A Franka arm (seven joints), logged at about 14 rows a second.
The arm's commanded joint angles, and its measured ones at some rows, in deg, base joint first. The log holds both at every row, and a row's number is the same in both.
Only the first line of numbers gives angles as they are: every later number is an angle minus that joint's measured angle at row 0.
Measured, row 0: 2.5, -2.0, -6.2, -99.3, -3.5, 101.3, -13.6
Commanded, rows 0 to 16: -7.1, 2.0, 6.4, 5.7, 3.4, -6.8, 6.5; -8.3, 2.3, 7.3, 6.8, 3.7, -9.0, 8.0; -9.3, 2.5, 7.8, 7.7, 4.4, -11.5, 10.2; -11.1, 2.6, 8.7, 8.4, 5.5, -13.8, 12.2; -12.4, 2.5, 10.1, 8.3, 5.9, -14.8, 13.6; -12.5, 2.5, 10.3, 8.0, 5.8, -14.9, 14.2; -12.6, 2.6, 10.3, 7.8, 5.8, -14.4, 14.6; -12.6, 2.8, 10.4, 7.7, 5.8, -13.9, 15.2; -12.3, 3.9, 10.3, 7.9, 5.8, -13.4, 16.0; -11.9, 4.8, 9.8, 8.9, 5.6, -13.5, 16.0; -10.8, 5.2, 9.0, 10.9, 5.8, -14.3, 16.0; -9.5, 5.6, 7.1, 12.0, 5.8, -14.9, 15.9; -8.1, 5.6, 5.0, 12.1, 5.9, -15.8, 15.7; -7.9, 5.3, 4.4, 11.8, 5.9, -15.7, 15.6; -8.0, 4.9, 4.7, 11.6, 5.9, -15.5, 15.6; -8.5, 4.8, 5.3, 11.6, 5.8, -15.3, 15.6; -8.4, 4.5, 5.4, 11.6, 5.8, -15.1, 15.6
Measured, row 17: -9.0, 4.5, 5.6, 10.3, 4.7, -13.8, 15.0
